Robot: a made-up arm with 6 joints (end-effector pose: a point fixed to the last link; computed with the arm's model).
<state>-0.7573 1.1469 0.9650 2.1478 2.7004 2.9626</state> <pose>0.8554 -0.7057 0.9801 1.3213 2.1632 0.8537</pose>
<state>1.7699 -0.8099 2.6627 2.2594 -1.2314 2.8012</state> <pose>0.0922 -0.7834 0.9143 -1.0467 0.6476 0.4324</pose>
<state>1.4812 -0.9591 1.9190 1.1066 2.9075 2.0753</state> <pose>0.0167 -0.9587 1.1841 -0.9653 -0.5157 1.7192</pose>
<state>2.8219 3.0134 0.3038 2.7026 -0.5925 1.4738</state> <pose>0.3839 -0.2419 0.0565 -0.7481 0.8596 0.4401</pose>
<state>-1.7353 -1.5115 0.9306 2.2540 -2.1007 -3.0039</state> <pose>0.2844 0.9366 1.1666 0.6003 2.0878 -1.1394</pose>
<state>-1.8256 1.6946 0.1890 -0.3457 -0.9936 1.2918</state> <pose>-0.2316 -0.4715 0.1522 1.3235 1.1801 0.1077</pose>
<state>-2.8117 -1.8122 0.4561 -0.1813 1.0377 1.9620</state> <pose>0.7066 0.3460 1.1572 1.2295 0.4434 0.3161</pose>
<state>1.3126 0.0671 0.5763 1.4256 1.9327 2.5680</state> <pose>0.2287 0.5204 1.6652 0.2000 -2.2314 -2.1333</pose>
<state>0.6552 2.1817 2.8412 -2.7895 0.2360 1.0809</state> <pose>0.5987 0.6309 0.7814 1.7964 0.1823 0.7897</pose>
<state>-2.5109 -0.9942 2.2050 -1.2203 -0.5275 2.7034</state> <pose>0.7362 0.5659 1.1567 1.6783 0.0195 0.2042</pose>
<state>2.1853 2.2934 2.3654 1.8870 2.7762 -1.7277</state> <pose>-0.5791 0.7827 0.6608 0.4814 -0.1297 -1.3221</pose>
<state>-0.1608 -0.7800 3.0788 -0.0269 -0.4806 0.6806</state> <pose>-0.6765 -0.0129 0.7949 0.1252 2.7148 0.8982</pose>
